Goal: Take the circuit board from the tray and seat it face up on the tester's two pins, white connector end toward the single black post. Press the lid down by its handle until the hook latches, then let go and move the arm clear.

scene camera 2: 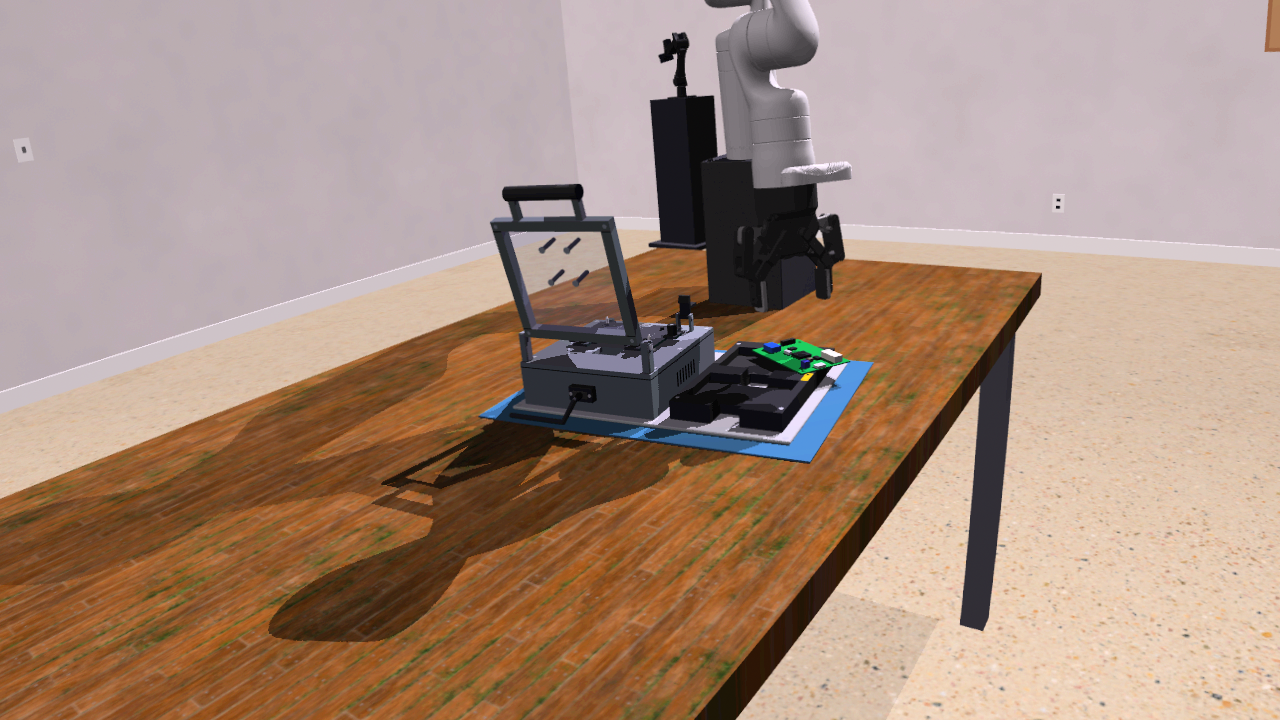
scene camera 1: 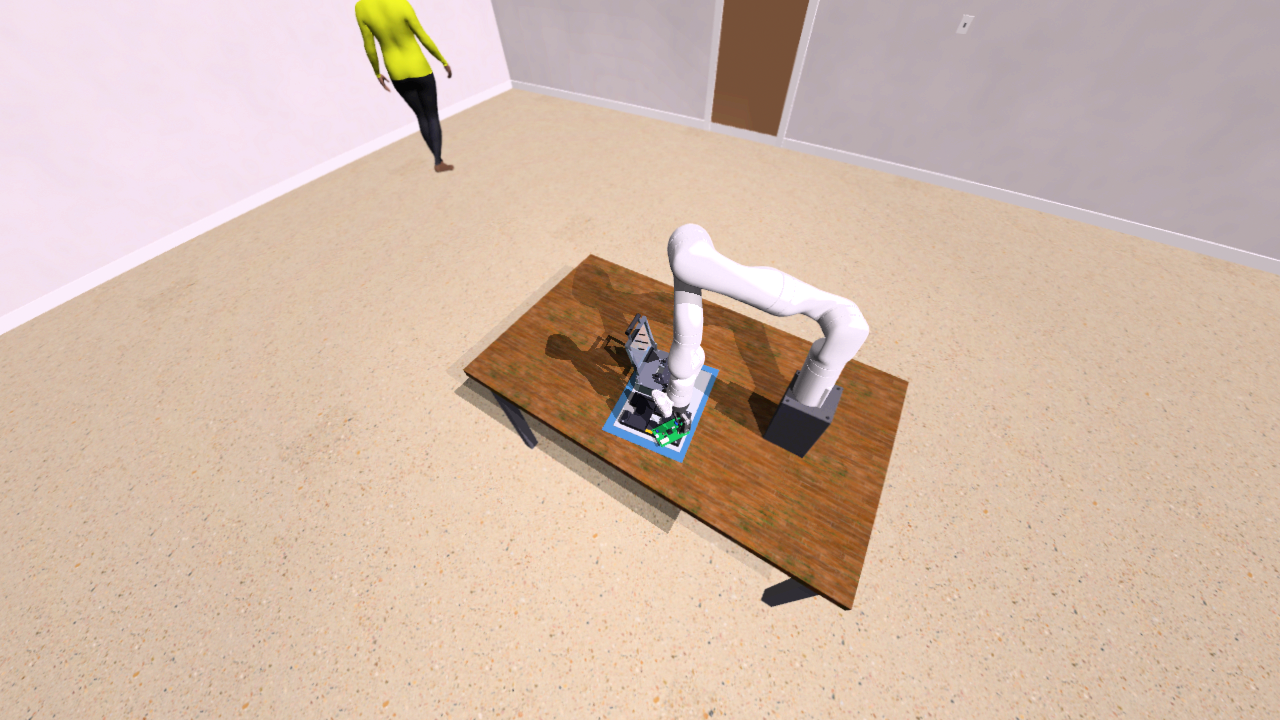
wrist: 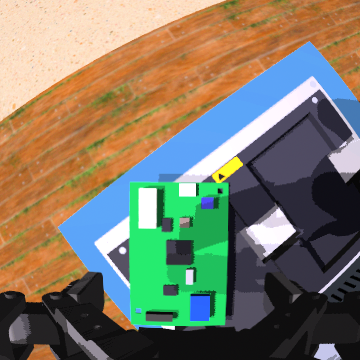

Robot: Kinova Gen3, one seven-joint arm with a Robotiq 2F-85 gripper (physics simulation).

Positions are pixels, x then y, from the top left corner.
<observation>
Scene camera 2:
gripper: 793,304
green circuit board: 797,355
clear lid: 567,274
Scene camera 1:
clear lid: 640,344
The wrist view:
gripper: 183,291
green circuit board: 178,231
</observation>
